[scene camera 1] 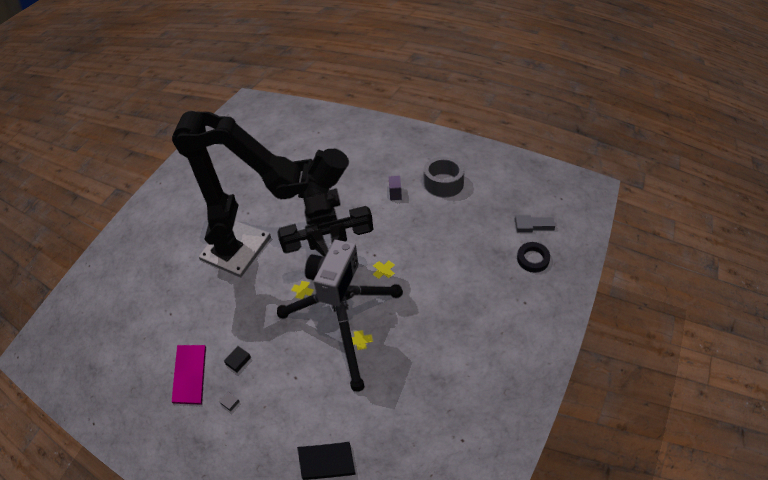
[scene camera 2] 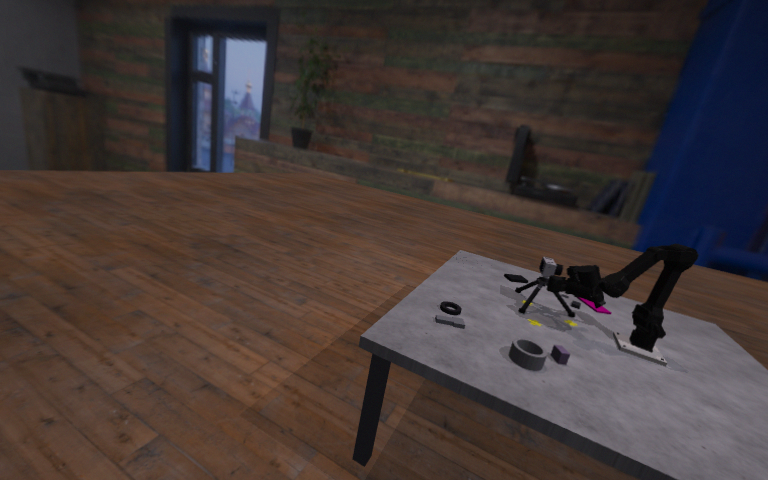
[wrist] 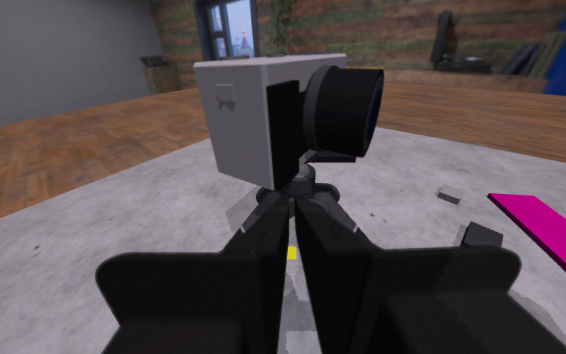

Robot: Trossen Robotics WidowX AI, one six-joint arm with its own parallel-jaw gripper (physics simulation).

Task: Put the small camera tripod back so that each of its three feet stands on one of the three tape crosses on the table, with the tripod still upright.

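Places are measured from the arm's base along level axes (x left, y back, z up), in millimetres.
Pixels of known places: gripper, fingertip midpoint: (wrist: 291,203); arm's base, origin of the base link: (scene camera 1: 226,248) (scene camera 2: 640,345).
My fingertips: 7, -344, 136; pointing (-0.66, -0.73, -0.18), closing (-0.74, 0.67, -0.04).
For each thing: its top centre in the pictures, then the offset to it from my fingertips, as dx, dy, dz. "spot": a spot on its surface instead. Level surfaces: height alone.
- grey table, its level: dz -149
- tripod's hub, surface spot: (wrist: 300,184) spot: -29, -20, -12
- grey ring, middle of its top: (scene camera 1: 444,169) (scene camera 2: 529,347) +453, +16, -101
- purple block, middle of its top: (scene camera 1: 394,181) (scene camera 2: 562,349) +359, +100, -109
- grey block, middle of its top: (scene camera 1: 535,221) (scene camera 2: 450,319) +438, -250, -134
- black ring, middle of its top: (scene camera 1: 534,254) (scene camera 2: 451,306) +338, -288, -134
- magenta plate, middle of its top: (scene camera 1: 188,373) (wrist: 551,226) (scene camera 2: 593,304) -330, +183, -141
- black plate, middle of its top: (scene camera 1: 325,459) (wrist: 331,150) (scene camera 2: 516,277) -317, -181, -134
The small tripod (scene camera 1: 346,329) (scene camera 2: 537,289) stands upright on the grey table (scene camera 1: 477,333) (scene camera 2: 449,352), with a grey box camera (scene camera 1: 336,267) (scene camera 2: 548,267) (wrist: 243,119) on top. Three yellow tape crosses (scene camera 1: 302,289) (scene camera 1: 384,269) (scene camera 1: 362,339) lie between its legs. Each foot (scene camera 1: 282,311) (scene camera 1: 396,290) (scene camera 1: 356,385) stands off its cross, further out. My gripper (scene camera 1: 321,248) (wrist: 291,203) is shut, with its fingertips right at the tripod's hub (wrist: 300,184) under the camera.
A grey ring (scene camera 1: 443,177) (scene camera 2: 527,353) and a purple block (scene camera 1: 394,187) (scene camera 2: 560,353) lie at the back. A grey block (scene camera 1: 534,222) and a black ring (scene camera 1: 534,256) (scene camera 2: 450,308) lie to the right. A magenta plate (scene camera 1: 189,373), small dark tiles (scene camera 1: 237,358) and a black plate (scene camera 1: 326,460) lie in front.
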